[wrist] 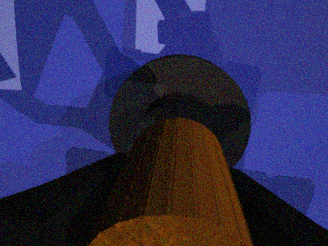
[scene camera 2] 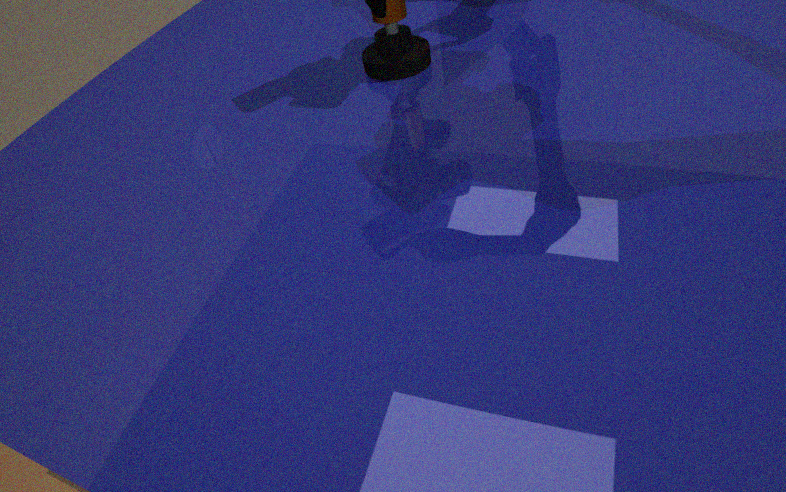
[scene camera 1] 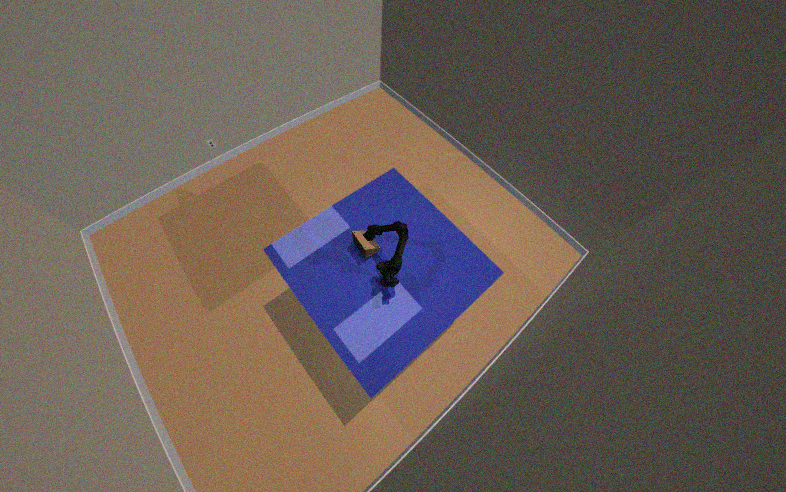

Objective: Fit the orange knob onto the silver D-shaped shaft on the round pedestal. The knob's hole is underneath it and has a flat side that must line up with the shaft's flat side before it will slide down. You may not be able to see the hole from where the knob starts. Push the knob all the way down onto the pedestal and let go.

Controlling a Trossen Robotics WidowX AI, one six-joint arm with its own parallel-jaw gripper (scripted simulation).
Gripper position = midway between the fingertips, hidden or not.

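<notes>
The wrist view shows the gripper [wrist: 176, 171] and an orange knob [wrist: 176, 178]. A round pedestal [wrist: 174, 86] and [scene camera 2: 396, 54] is in the scene as well.
</notes>
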